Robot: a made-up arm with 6 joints.
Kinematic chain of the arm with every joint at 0, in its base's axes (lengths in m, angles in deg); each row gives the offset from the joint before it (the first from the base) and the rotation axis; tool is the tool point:
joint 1: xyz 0 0 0.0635 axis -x
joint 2: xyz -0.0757 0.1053 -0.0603 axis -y
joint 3: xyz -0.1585 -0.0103 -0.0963 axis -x
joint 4: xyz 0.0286 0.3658 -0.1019 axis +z
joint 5: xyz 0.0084 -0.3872 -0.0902 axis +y
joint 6: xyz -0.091 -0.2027 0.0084 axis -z
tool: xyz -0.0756 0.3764 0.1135
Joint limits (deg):
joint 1: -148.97..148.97
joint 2: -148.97..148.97
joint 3: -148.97..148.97
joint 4: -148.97..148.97
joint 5: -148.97..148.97
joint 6: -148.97..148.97
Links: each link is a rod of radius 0.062 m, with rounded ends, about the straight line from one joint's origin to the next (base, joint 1, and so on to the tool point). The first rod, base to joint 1, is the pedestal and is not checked.
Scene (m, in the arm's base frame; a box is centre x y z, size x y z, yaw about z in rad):
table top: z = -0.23
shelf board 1: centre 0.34 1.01 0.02 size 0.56 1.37 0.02 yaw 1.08
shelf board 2: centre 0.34 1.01 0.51 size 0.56 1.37 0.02 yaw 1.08
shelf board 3: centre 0.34 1.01 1 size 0.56 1.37 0.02 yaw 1.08
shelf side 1: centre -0.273 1.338 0.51 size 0.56 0.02 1 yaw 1.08
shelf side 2: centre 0.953 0.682 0.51 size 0.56 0.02 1 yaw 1.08
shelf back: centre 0.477 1.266 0.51 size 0.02 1.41 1 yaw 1.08
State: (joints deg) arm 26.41 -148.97 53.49 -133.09 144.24 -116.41
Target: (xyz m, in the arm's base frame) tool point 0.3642 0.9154 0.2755
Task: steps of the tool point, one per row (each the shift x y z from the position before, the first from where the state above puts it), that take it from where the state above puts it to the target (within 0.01 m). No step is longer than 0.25 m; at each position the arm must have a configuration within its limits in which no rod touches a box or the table.
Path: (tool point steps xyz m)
1: -0.0944 -0.1945 0.0266
2: -0.1137 -0.1947 -0.0265
3: -0.0164 0.0637 -0.1782
4: -0.0332 0.0204 -0.1711
5: -0.0475 -0.0140 -0.1544
6: 0.0911 0.1290 0.0125
7: 0.0738 0.1364 -0.0008
8: 0.0510 0.1383 -0.0117

